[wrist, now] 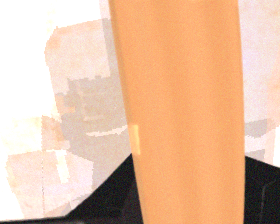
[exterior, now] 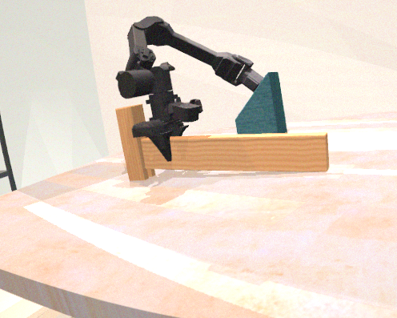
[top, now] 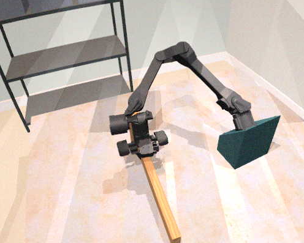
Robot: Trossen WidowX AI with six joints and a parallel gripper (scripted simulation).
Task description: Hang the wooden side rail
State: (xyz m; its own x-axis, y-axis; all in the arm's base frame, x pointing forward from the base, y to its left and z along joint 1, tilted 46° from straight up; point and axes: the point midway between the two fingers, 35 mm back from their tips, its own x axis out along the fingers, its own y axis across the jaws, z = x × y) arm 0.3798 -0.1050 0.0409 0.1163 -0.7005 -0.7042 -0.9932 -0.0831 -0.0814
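My gripper tip is now 100 mm to the left of the headboard post and 40 mm below it.
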